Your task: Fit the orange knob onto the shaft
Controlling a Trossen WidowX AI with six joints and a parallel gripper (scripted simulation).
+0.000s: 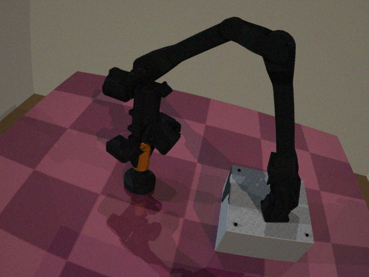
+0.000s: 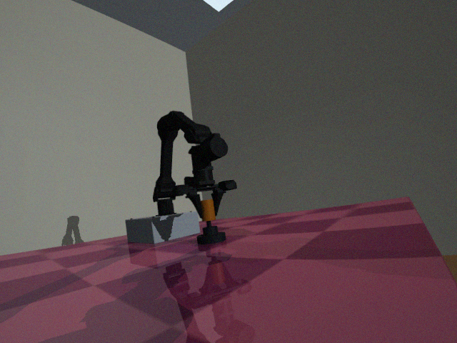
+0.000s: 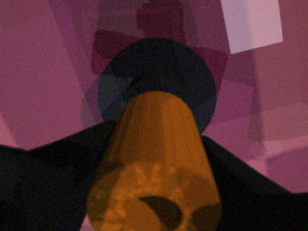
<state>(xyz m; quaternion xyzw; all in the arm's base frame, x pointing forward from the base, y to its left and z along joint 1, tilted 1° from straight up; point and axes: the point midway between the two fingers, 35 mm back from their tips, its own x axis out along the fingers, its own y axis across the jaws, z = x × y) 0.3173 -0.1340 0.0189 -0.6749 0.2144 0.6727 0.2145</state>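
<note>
Right now the orange knob is 20 mm above my gripper tip. Also, from my gripper tip: round pedestal (40 mm below).
</note>
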